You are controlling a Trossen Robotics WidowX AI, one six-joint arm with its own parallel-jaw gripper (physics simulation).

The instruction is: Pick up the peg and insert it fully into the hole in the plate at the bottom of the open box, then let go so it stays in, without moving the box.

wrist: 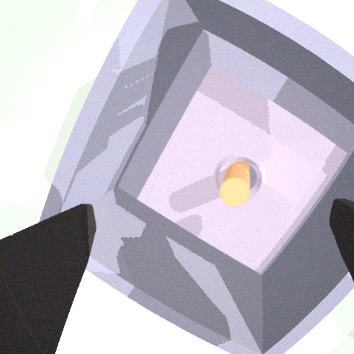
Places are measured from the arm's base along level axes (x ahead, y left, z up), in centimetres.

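Where they show: gripper, fingertip midpoint: (217, 215).
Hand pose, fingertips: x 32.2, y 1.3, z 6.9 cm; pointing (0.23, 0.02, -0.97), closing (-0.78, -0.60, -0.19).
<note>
After its pixels a point has its place.
An orange peg (235, 187) {z 3.4, x 31.8, y 1.0 cm} stands in the hole (256, 176) {z 0.5, x 30.9, y 0.5 cm} in the pinkish plate (175, 145) {z 0.4, x 35.5, y 2.0 cm} at the bottom of the open box. Its upper part stands up out of the hole, and its round top faces the camera, a little right of the middle of the wrist view. How deep its lower end sits cannot be seen. My gripper (217, 215) {z 6.9, x 32.2, y 1.3 cm} is wide open and empty, its two black fingers at the lower left and right edges of the view. It is above the box, with the peg between the fingers in the view but touched by neither.
The grey-lavender box (300, 40) {z 4.4, x 33.6, y -5.8 cm} surrounds the plate with walls that slope down to a squarish floor. The peg's shadow falls to its left on the plate. A pale surface (35, 75) {z -5.3, x 50.9, y 6.2 cm} shows outside the box at the left.
</note>
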